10 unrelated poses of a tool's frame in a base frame.
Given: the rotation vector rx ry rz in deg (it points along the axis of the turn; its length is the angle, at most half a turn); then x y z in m.
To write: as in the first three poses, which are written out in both.
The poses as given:
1: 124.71, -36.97, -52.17, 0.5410, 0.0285, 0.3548
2: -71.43, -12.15, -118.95, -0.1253, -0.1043, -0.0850
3: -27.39, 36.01, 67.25, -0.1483, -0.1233, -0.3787
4: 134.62, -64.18, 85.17, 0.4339, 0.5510, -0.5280
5: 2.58, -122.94, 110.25, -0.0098, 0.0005, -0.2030
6: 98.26, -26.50, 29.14, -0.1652, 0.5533, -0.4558
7: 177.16, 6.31, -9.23, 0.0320, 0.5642, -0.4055
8: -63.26, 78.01, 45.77, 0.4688, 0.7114, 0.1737
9: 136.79, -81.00, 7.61, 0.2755, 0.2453, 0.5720
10: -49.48, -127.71, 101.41, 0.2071, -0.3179, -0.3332
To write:
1: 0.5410, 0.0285, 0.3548, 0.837, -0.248, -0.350, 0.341
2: -0.1253, -0.1043, -0.0850, -0.481, -0.082, -0.801, 0.348
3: -0.1483, -0.1233, -0.3787, -0.220, 0.289, 0.539, 0.760
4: 0.4339, 0.5510, -0.5280, 0.782, -0.373, 0.495, 0.072
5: -0.0098, 0.0005, -0.2030, 0.015, -0.738, 0.662, 0.129
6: -0.1652, 0.5533, -0.4558, 0.741, -0.200, 0.220, 0.603
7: 0.0320, 0.5642, -0.4055, 0.998, 0.036, -0.052, 0.022
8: 0.4688, 0.7114, 0.1737, -0.471, 0.580, 0.340, 0.571
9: 0.2755, 0.2453, 0.5720, 0.845, -0.501, 0.047, 0.181
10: 0.2071, -0.3179, -0.3332, -0.289, -0.747, 0.593, 0.084
